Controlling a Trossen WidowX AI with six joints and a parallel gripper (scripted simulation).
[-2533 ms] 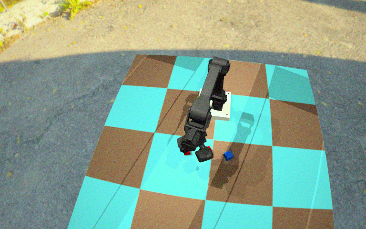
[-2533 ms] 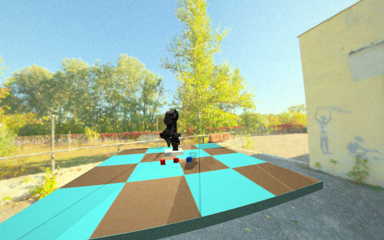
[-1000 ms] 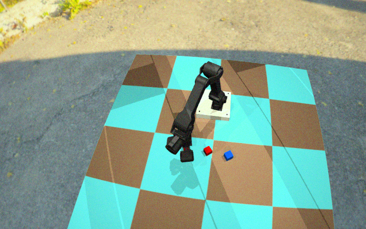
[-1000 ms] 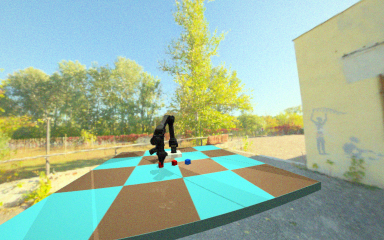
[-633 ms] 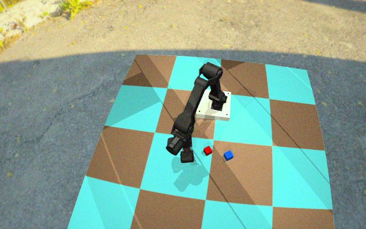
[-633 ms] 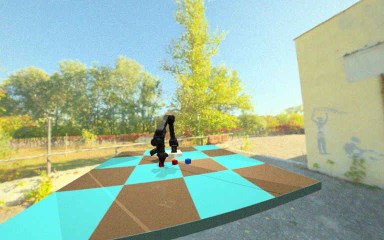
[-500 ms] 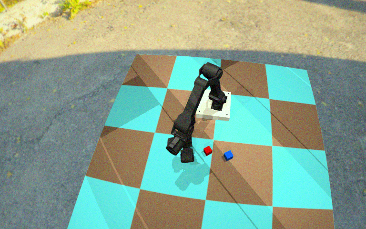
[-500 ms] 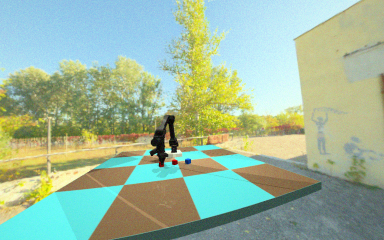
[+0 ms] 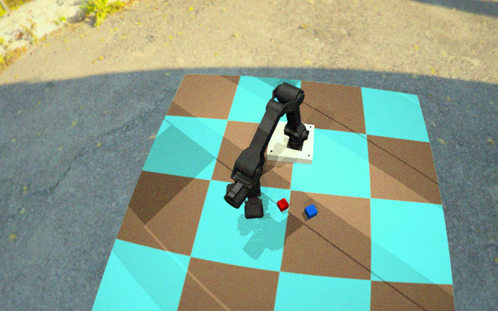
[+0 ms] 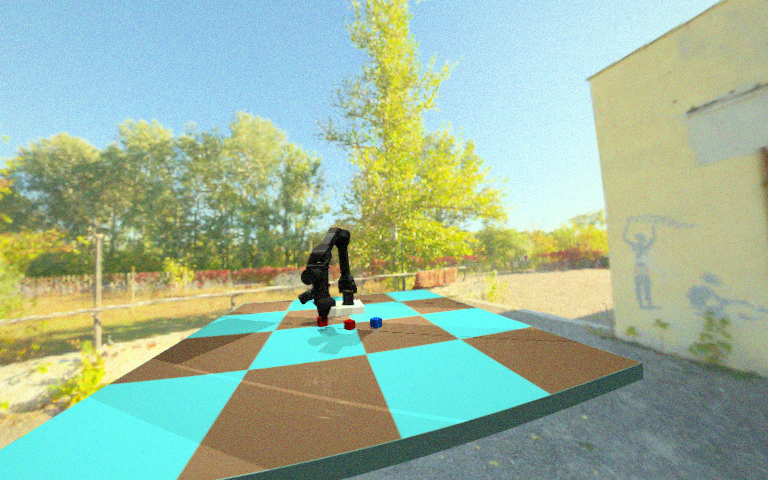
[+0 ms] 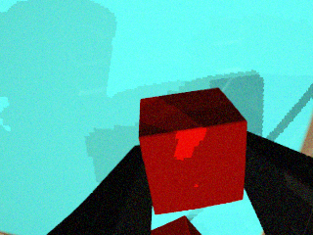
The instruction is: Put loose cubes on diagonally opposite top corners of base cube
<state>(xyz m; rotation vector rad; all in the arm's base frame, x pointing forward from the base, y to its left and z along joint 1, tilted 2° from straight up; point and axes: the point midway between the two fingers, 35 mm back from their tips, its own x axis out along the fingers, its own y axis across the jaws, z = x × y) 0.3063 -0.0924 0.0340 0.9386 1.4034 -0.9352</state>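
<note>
Now: gripper tip 30 mm past the blue base cube, 210 mm to the right of it and 30 mm above it.
</note>
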